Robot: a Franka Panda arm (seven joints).
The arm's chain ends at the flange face. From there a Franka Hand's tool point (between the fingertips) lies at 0.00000 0.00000 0.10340 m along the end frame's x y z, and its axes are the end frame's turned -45 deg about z.
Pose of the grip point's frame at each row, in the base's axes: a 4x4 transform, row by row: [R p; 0 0 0 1], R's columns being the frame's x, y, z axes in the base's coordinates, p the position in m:
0.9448, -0.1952, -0.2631, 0.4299; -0.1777, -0.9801, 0.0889, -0.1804; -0.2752, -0.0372, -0.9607, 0.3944; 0, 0, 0, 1
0.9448, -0.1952, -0.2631, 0.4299; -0.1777, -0.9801, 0.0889, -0.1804; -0.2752, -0.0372, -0.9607, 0.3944; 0, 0, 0, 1
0.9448, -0.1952, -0.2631, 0.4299; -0.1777, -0.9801, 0.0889, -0.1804; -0.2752, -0.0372, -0.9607, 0.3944; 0, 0, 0, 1
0.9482, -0.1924, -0.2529, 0.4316; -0.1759, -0.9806, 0.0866, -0.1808; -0.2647, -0.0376, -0.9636, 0.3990; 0, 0, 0, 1
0.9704, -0.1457, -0.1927, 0.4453; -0.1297, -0.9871, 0.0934, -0.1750; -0.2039, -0.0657, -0.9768, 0.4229; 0, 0, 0, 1
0.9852, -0.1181, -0.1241, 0.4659; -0.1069, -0.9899, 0.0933, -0.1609; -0.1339, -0.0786, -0.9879, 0.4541; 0, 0, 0, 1
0.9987, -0.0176, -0.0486, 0.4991; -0.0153, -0.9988, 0.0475, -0.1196; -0.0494, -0.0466, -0.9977, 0.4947; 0, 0, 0, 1
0.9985, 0.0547, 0.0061, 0.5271; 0.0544, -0.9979, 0.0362, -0.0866; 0.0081, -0.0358, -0.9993, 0.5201; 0, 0, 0, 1
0.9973, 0.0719, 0.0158, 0.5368; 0.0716, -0.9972, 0.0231, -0.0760; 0.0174, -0.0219, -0.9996, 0.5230; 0, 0, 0, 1
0.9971, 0.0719, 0.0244, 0.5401; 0.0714, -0.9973, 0.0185, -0.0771; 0.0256, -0.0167, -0.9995, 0.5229; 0, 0, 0, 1
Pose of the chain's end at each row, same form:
0.5300, -0.8061, -0.2631, 0.4571; -0.8187, -0.5674, 0.0889, -0.1896; -0.2209, 0.1683, -0.9607, 0.4937; 0, 0, 0, 1
0.5300, -0.8061, -0.2631, 0.4571; -0.8187, -0.5674, 0.0889, -0.1896; -0.2209, 0.1683, -0.9607, 0.4937; 0, 0, 0, 1
0.5300, -0.8061, -0.2631, 0.4571; -0.8187, -0.5674, 0.0889, -0.1896; -0.2209, 0.1683, -0.9607, 0.4937; 0, 0, 0, 1
0.5344, -0.8065, -0.2529, 0.4577; -0.8178, -0.5690, 0.0866, -0.1898; -0.2138, 0.1606, -0.9636, 0.4986; 0, 0, 0, 1
0.5832, -0.7892, -0.1927, 0.4652; -0.7897, -0.6063, 0.0934, -0.1847; -0.1906, 0.0977, -0.9768, 0.5239; 0, 0, 0, 1
0.6131, -0.7802, -0.1241, 0.4787; -0.7756, -0.6244, 0.0933, -0.1705; -0.1503, 0.0391, -0.9879, 0.5562; 0, 0, 0, 1
0.6937, -0.7186, -0.0486, 0.5041; -0.7171, -0.6954, 0.0475, -0.1245; -0.0679, 0.0020, -0.9977, 0.5979; 0, 0, 0, 1
0.7447, -0.6674, 0.0061, 0.5265; -0.6672, -0.7441, 0.0362, -0.0903; -0.0196, -0.0310, -0.9993, 0.6234; 0, 0, 0, 1
0.7560, -0.6544, 0.0158, 0.5352; -0.6545, -0.7558, 0.0231, -0.0784; -0.0032, -0.0278, -0.9996, 0.6264; 0, 0, 0, 1
0.7559, -0.6542, 0.0244, 0.5376; -0.6547, -0.7557, 0.0185, -0.0790; 0.0063, -0.0299, -0.9995, 0.6262; 0, 0, 0, 1

